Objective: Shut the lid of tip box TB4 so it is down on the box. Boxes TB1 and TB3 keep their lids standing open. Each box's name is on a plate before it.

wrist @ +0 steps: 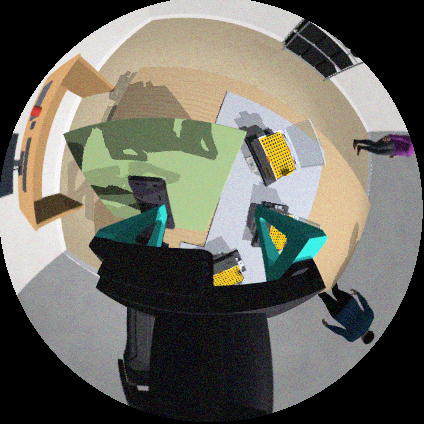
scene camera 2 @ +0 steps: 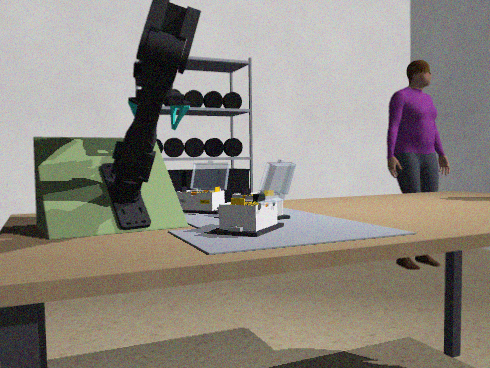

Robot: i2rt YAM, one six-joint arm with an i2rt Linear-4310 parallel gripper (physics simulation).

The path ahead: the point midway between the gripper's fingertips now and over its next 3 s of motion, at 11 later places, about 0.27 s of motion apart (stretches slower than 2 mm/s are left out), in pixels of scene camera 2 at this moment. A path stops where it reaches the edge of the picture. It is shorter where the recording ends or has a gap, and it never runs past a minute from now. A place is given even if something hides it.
My gripper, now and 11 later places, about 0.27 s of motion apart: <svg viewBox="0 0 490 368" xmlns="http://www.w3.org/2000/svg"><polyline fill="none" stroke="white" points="157,130 162,130 175,130 179,129 181,133 188,144 192,150 192,155 191,168 189,177 190,177 191,176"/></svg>
